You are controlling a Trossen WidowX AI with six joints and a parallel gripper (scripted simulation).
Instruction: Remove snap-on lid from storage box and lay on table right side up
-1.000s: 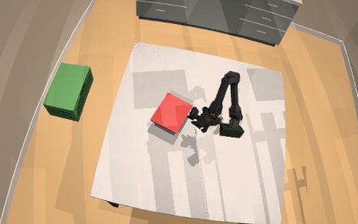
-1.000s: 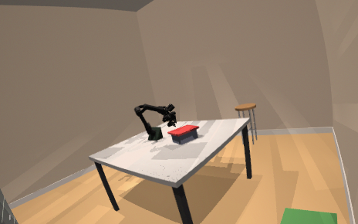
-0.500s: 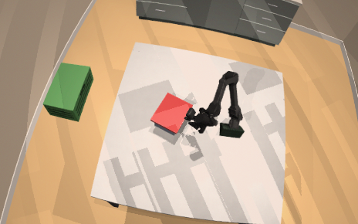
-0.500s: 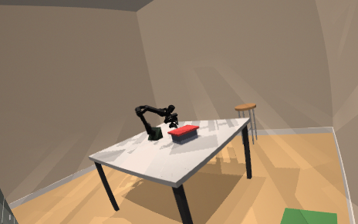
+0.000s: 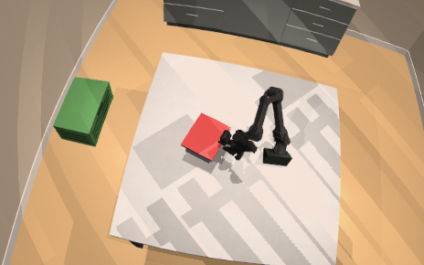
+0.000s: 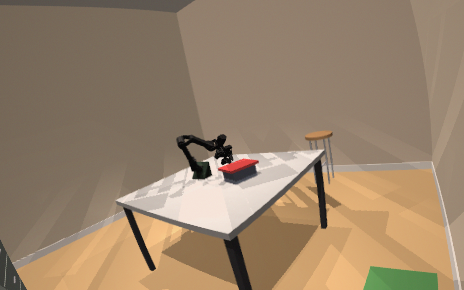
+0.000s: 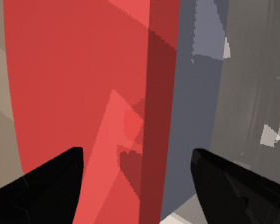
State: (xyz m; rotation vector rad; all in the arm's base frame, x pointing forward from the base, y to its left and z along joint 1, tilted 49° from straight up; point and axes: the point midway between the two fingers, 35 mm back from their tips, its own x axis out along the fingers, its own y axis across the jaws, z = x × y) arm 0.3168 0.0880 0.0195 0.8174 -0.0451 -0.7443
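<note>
My gripper tip is 8 cm short of the red lid, 4 cm to the left of it and 1 cm above it. The rest, counted from my gripper tip: grey storage box (8 cm ahead, 4 cm to the right, 6 cm below).
</note>
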